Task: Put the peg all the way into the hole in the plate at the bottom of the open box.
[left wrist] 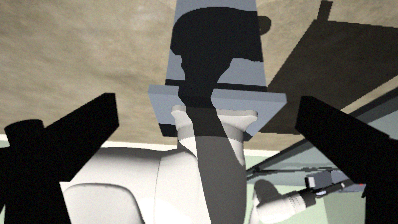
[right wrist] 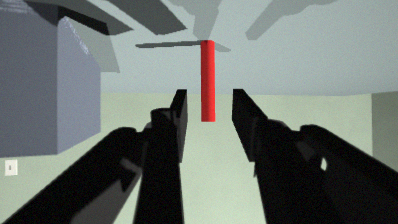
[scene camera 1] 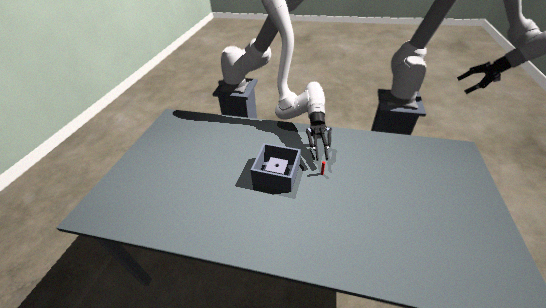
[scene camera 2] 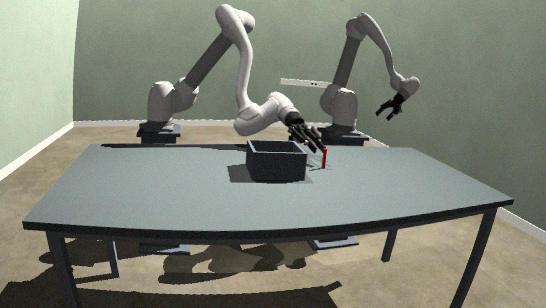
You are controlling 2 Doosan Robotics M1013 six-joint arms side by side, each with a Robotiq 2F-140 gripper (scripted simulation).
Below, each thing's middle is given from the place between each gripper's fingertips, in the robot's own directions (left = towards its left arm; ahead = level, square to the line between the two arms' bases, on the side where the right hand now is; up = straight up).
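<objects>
The red peg (right wrist: 207,46) is 4 cm below my right hand (scene camera 2: 320,150), 6 cm ahead of it and 2 cm to the left of it. I also see the dark box (scene camera 2: 265,159), which, counted from that same right hand, is 20 cm to the right, 10 cm ahead and 5 cm below.
From my left hand (scene camera 1: 461,85), the red peg is 760 mm to the right, 780 mm ahead and 80 mm below. The dark box is 820 mm ahead of my left hand and 90 mm below it, and it is 970 mm to the right of that hand.
</objects>
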